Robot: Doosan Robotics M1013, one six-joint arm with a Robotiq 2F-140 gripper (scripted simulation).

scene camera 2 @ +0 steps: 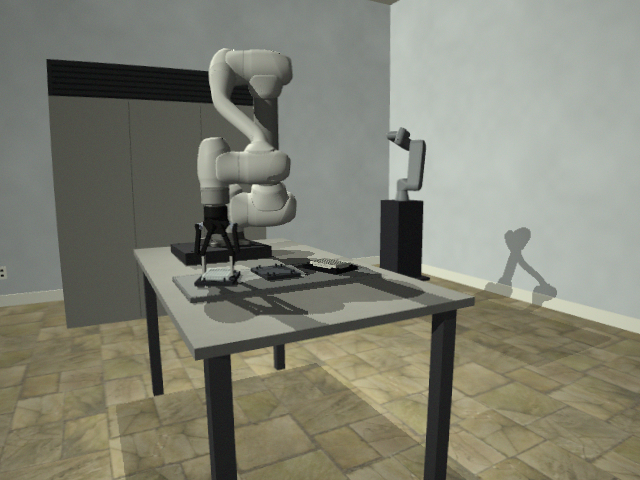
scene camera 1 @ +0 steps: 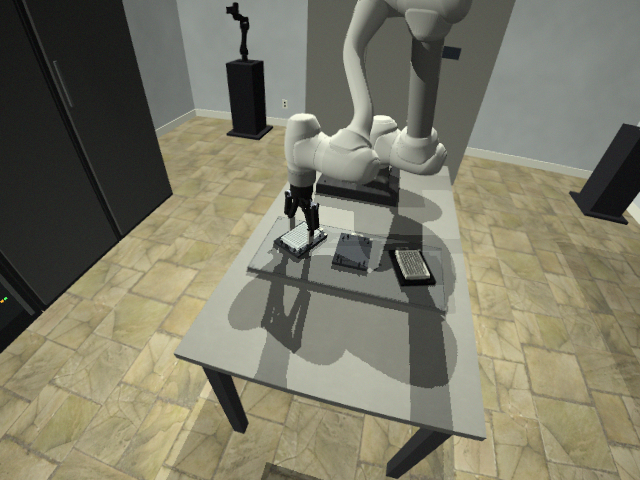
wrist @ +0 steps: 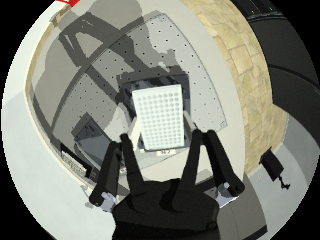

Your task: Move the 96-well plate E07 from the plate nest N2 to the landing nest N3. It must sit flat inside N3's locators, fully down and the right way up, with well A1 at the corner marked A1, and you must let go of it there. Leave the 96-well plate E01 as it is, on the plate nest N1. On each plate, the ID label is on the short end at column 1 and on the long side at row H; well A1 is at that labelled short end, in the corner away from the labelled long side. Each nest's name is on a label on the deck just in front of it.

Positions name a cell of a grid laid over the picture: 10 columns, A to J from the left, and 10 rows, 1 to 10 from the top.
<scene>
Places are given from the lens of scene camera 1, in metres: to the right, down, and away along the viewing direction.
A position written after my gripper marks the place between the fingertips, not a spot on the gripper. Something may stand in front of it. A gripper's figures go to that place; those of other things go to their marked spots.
my gripper (scene camera 1: E5): -0.07, -0.01, 1.11
landing nest N3 (scene camera 1: F6): 0.12, 0.03, 1.07
</scene>
